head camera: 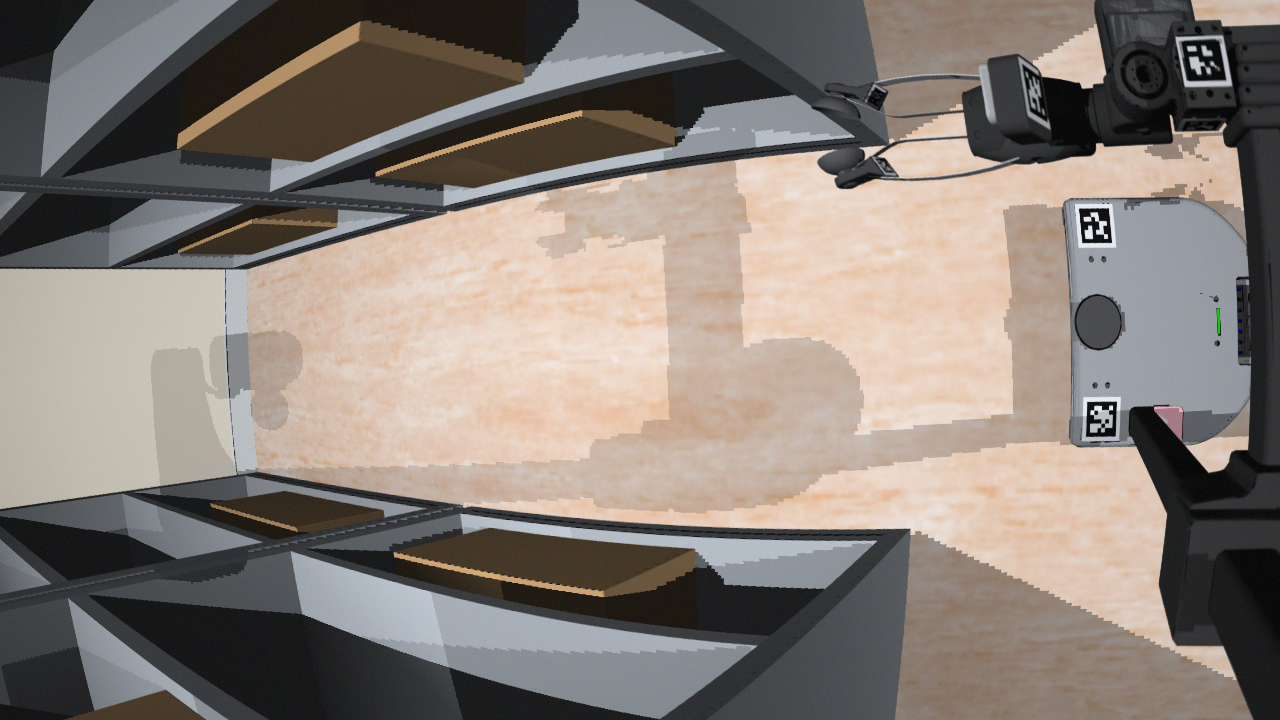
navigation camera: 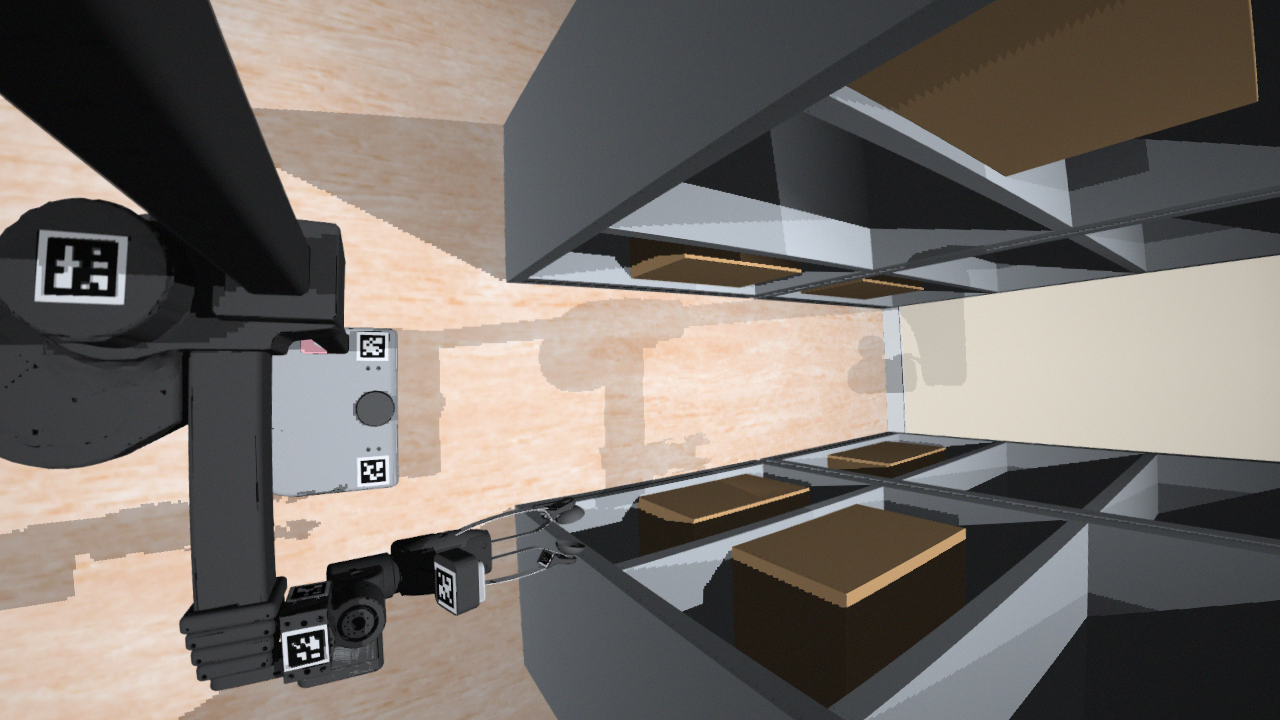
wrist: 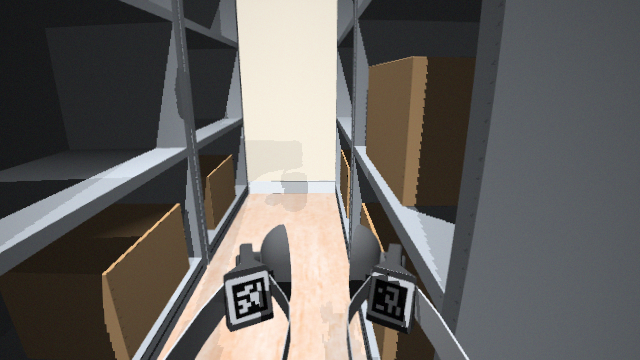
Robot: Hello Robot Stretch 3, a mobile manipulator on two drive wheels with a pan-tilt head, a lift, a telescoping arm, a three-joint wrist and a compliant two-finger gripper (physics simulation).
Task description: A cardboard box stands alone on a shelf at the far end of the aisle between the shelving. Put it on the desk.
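Where they show: gripper, fingertip midpoint: (head camera: 817, 137) (navigation camera: 582, 527); robot's base, link origin: (head camera: 1097, 322) (navigation camera: 372, 405).
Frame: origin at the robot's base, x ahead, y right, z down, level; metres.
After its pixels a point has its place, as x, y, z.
Cardboard boxes stand low on the shelving at the aisle's far end: one on the right (head camera: 268, 237) {1.758, 0.266, -0.192} (navigation camera: 886, 454) {1.744, 0.266, -0.247} (wrist: 345, 182) and one on the left (head camera: 299, 512) {1.593, -0.379, -0.240} (navigation camera: 863, 288) {1.601, -0.380, -0.257} (wrist: 221, 192). I cannot tell whether either is the box that stands alone. My gripper (head camera: 841, 134) {0.246, 0.146, -0.670} (navigation camera: 569, 528) {0.246, 0.146, -0.670} (wrist: 321, 249) {0.246, 0.146, -0.670} is open, with a gap and no object between the fingertips. It hangs at the aisle's mouth, beside the near end of the right-hand shelving, well short of both far boxes. The desk does not show in these views.
Right-hand shelving (head camera: 854, 53) {0.348, 0.407, -0.138} (navigation camera: 554, 617) {0.350, 0.480, -0.274} (wrist: 565, 175) and left-hand shelving (head camera: 832, 626) {0.326, -0.348, -0.400} (navigation camera: 581, 161) {0.323, -0.449, -0.512} line the aisle. Nearer boxes stand on the right (head camera: 349, 98) {0.798, 0.293, -0.686} (navigation camera: 850, 550) {0.803, 0.293, -0.704} (wrist: 392, 135) and left (head camera: 554, 564) {0.836, -0.358, -0.251} (navigation camera: 716, 270) {0.854, -0.358, -0.264} (wrist: 150, 285). A pale wall (head camera: 107, 358) {2.204, -0.011, -0.524} (navigation camera: 1092, 358) {2.200, -0.093, -0.816} (wrist: 290, 75) closes the aisle.
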